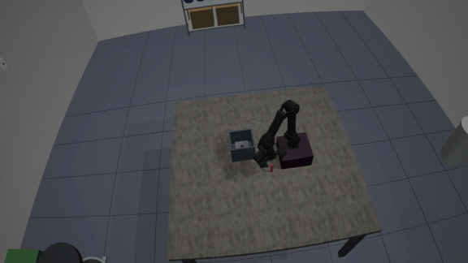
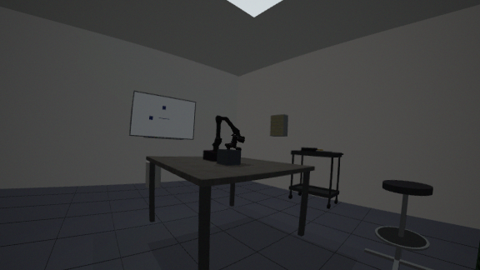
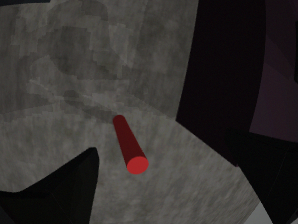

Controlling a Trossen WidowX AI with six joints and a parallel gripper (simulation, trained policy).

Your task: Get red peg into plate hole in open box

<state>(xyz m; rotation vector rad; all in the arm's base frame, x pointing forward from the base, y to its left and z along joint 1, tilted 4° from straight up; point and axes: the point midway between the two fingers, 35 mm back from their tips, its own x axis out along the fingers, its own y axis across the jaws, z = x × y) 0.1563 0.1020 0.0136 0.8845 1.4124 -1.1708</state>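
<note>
Now: the red peg 20 mm ahead of my gripper tip, 10 mm to the left of it and 40 mm below it. Also, from my gripper tip: light plate (180 mm ahead, 190 mm to the right, 30 mm below).
</note>
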